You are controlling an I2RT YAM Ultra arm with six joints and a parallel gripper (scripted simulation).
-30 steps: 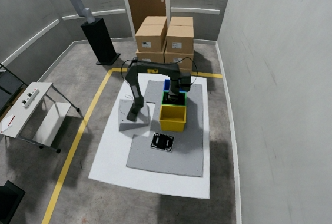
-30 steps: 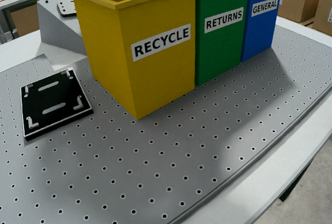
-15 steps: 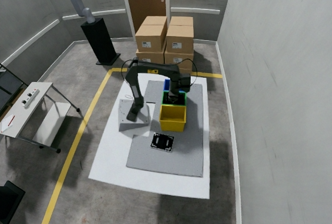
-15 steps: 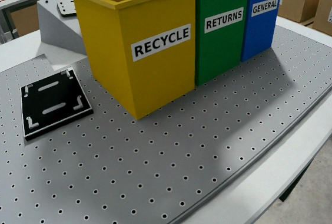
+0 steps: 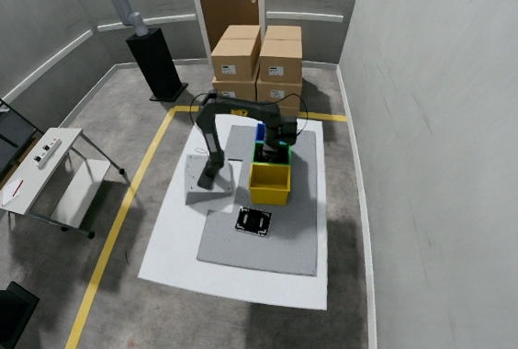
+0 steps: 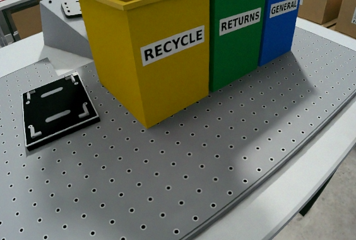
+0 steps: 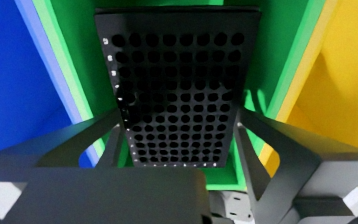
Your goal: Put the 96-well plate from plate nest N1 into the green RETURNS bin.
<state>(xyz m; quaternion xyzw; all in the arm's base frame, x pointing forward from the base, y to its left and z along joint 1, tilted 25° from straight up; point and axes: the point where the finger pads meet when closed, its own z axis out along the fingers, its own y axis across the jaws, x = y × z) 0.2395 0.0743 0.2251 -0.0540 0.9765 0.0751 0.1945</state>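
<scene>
My gripper is now 10 mm above the black 96-well plate. Round my hand: green RETURNS bin 80 mm below; blue general bin 130 mm to the left, 80 mm below, 10 mm behind; yellow RECYCLE bin 130 mm to the right, 80 mm below, 20 mm ahead.
</scene>
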